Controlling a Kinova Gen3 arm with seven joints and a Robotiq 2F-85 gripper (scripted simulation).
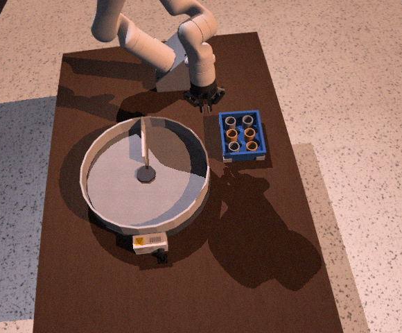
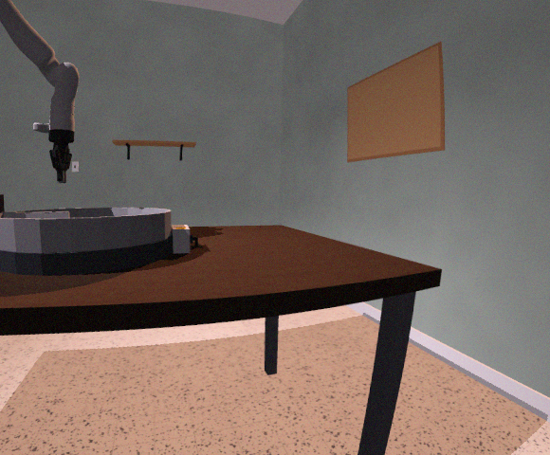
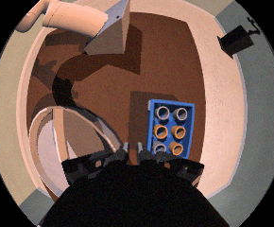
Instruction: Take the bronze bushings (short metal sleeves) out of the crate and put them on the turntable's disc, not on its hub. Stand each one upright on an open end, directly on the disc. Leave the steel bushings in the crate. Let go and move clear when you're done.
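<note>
My gripper is now 170 mm above the blue crate, 120 mm to the right of it and 10 mm past it. The rest, counted from my hand: turntable (200 mm to the right, 180 mm ahead, 140 mm below); grey turntable disc (200 mm to the right, 170 mm ahead, 140 mm below).
</note>
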